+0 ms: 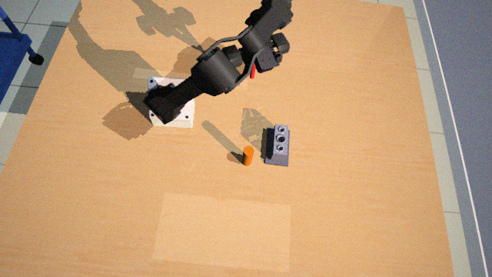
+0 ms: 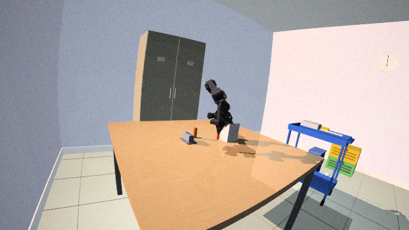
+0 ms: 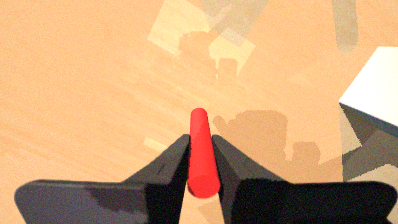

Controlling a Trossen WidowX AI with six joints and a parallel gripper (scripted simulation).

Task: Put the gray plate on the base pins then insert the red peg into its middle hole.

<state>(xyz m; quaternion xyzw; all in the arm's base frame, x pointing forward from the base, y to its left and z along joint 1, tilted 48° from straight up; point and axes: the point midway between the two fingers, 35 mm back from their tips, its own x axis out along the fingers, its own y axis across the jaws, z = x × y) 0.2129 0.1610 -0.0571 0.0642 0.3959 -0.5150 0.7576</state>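
Right now the gray plate is 120 mm ahead of my gripper tip, 190 mm to the right of it and 70 mm below it. From my gripper tip the other things lie so: orange cylinder (30 mm ahead, 250 mm to the right, 70 mm below); then base (120 mm ahead, 190 mm to the right, 110 mm below); then red peg (right at my gripper tip).
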